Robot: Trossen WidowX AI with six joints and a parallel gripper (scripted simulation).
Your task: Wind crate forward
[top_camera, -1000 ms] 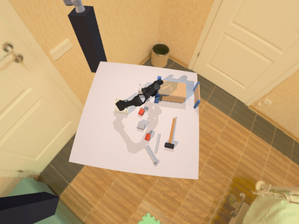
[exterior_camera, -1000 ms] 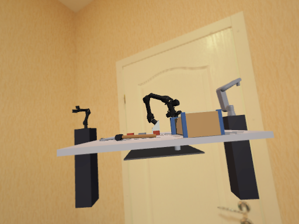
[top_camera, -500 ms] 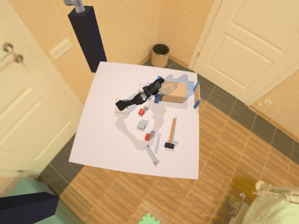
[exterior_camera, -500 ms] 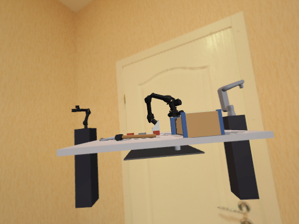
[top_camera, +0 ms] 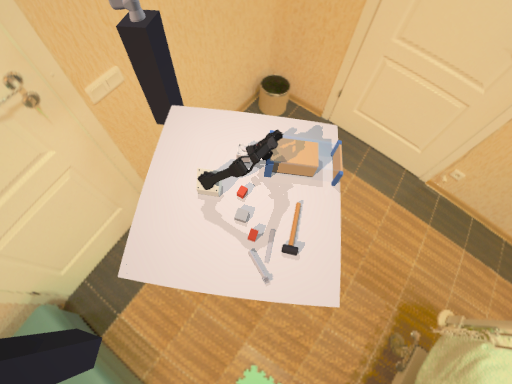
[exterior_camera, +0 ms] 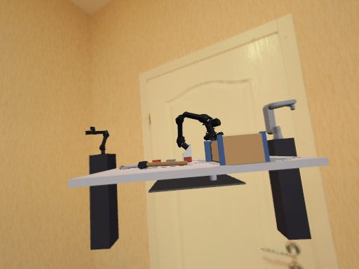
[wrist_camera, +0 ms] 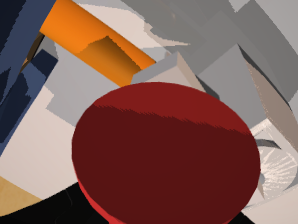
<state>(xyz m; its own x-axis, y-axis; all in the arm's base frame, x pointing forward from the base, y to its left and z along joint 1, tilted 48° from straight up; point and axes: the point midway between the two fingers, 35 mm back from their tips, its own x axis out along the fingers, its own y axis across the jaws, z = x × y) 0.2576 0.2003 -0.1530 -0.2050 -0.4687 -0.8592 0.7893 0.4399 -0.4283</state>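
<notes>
The red knob lies 1 cm to the right of my gripper tip and 1 cm ahead of it. The rest, counted from my gripper tip: winch handle: 3 cm below, 3 cm behind, 1 cm to the right; blue frame: 7 cm ahead, 2 cm to the left, 2 cm below; white winch: 10 cm below, 10 cm behind, 1 cm to the right.
</notes>
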